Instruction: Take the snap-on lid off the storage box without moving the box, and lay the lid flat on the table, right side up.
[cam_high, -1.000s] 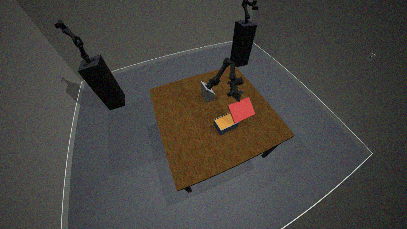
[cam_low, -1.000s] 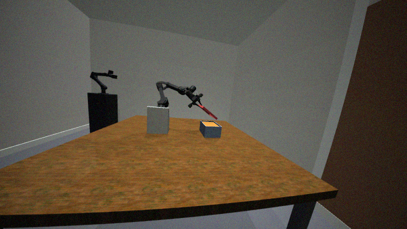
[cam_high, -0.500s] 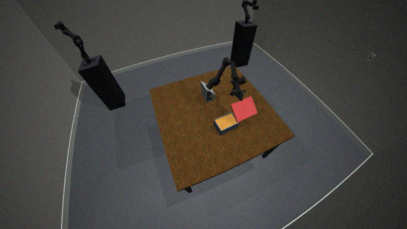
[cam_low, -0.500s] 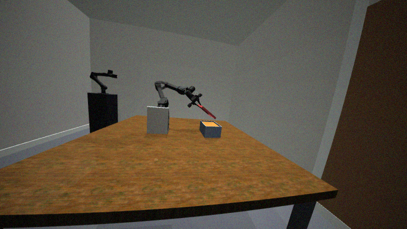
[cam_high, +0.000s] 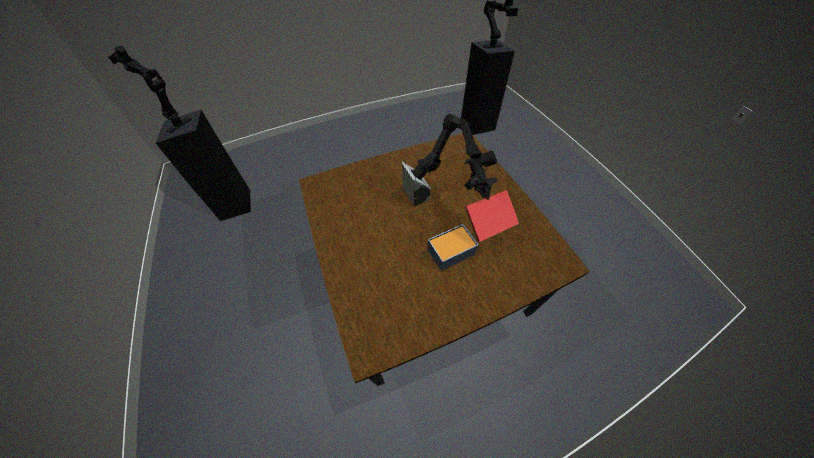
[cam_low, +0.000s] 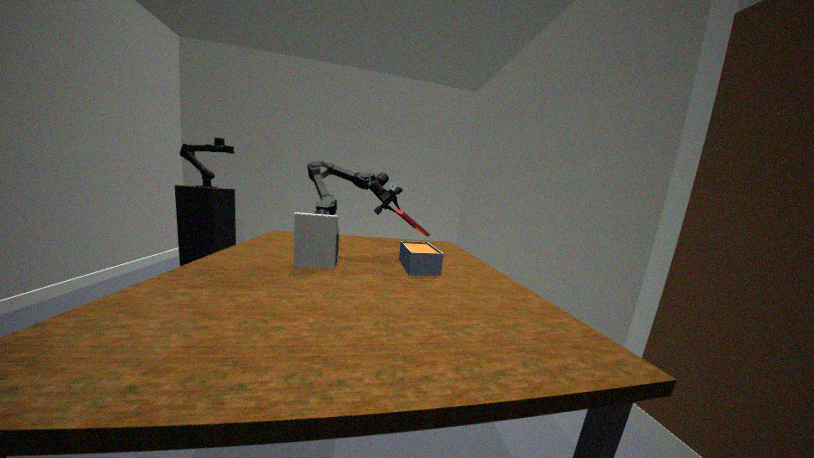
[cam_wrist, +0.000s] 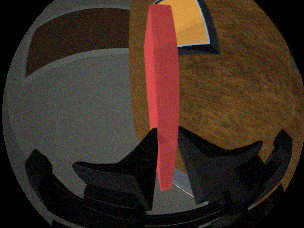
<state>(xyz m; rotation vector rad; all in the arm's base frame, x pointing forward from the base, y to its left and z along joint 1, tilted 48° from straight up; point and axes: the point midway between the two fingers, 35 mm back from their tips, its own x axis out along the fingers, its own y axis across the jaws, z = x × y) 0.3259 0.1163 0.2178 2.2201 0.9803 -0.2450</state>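
Right now the lid is 70 mm ahead of my gripper tip, 10 mm to the left of it and 40 mm below it. Round my gripper tip: storage box (90 mm ahead, 220 mm to the right, 180 mm below).
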